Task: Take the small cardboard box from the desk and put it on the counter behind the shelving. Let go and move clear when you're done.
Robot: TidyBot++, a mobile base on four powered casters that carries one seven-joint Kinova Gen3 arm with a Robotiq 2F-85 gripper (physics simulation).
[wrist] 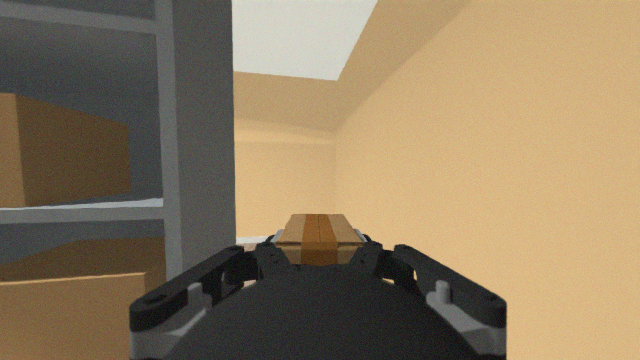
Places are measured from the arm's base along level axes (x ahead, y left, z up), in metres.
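Pixels of known places: gripper, fingertip midpoint: point(318, 239).
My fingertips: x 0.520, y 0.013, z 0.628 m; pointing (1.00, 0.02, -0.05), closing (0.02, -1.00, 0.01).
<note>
For each thing: its top centre in the pictures, then the offset to it from my fingertips. "spot": a spot on its surface instead.
- small cardboard box at its top centre: point(318, 222) 0.004 m back, 0.000 m left, 0.017 m up
- large cardboard box at a spot on its surface: point(75, 150) spot: 0.365 m ahead, 0.737 m left, 0.115 m up
The small cardboard box point(319, 240) with a darker tape strip shows at the lower middle of the wrist view. My gripper point(318, 239) is shut on it, one finger on each side, and holds it level out in front. The grey shelving point(202, 125) stands close on the left. A small piece of a pale, flat surface point(246, 240) shows low beside the shelving's edge, behind the left finger; I cannot tell whether it is the counter. The desk does not show.
A large cardboard box point(75, 150) stands on a shelf at the left, and another box point(75, 320) is on the level below. A tan wall point(500, 150) runs along the right side and meets the far wall point(282, 185) beyond the shelving.
</note>
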